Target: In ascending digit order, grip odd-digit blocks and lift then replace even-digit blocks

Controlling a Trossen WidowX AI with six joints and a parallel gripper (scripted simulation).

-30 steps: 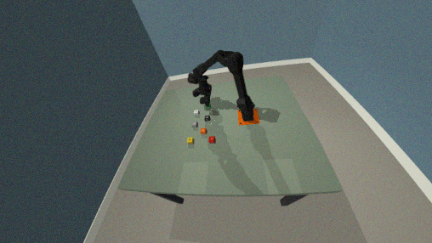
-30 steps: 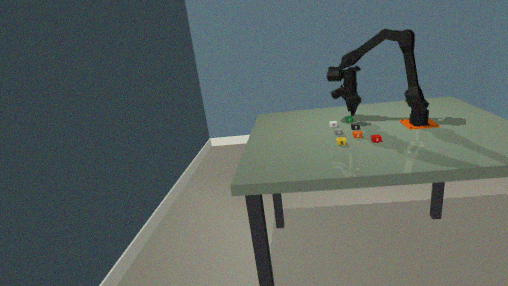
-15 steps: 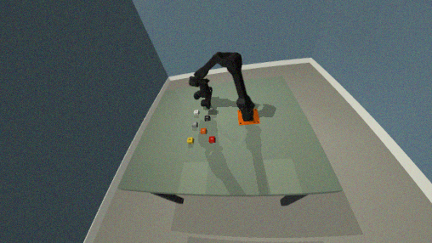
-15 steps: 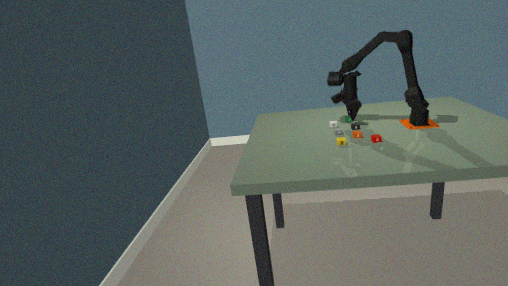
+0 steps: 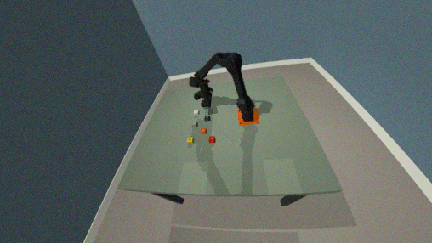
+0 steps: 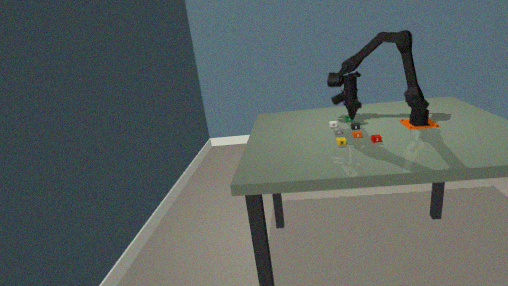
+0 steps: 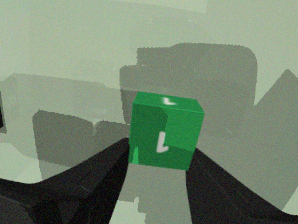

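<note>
Now: gripper tip 1 cm short of the green block. Also, from my gripper tip: white block: 10 cm ahead, 5 cm to the left; then black block: 1 cm ahead, 13 cm to the left; then grey block: 10 cm ahead, 17 cm to the left.
</note>
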